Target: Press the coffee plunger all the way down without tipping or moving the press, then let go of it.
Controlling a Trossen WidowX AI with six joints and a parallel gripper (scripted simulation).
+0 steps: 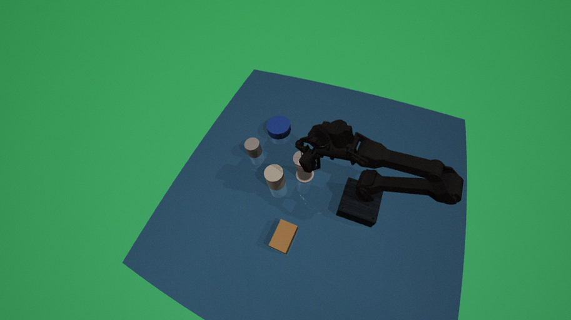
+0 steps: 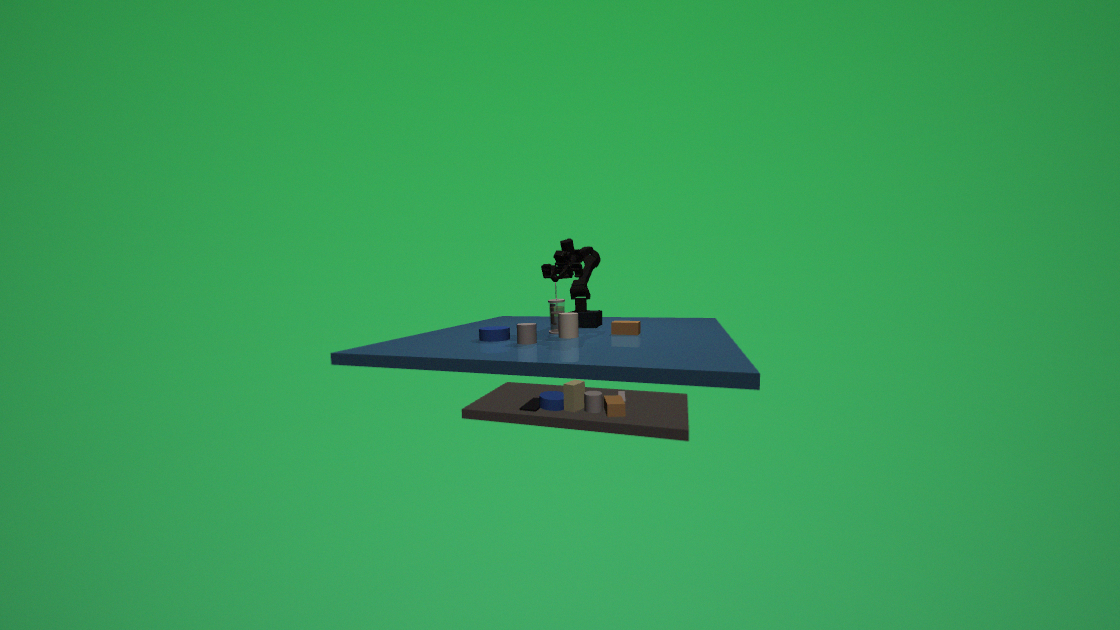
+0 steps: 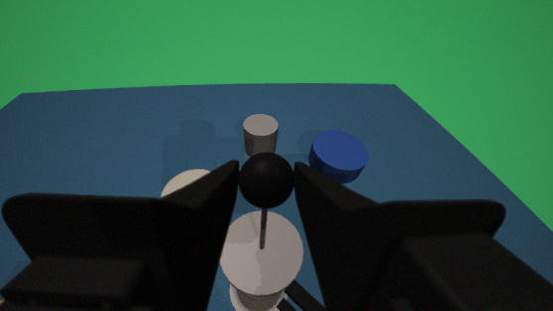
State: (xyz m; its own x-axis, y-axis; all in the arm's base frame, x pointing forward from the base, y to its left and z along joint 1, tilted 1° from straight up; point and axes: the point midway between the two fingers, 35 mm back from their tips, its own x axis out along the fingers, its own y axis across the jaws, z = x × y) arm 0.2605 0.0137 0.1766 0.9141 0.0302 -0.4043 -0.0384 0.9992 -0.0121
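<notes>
Now: gripper tip 12 cm above the coffee press, 3 cm past it and 1 cm to the left of it. The rest, counted from my gripper tip: pale cylinder 19 cm below, 9 cm to the left, 7 cm ahead.
</notes>
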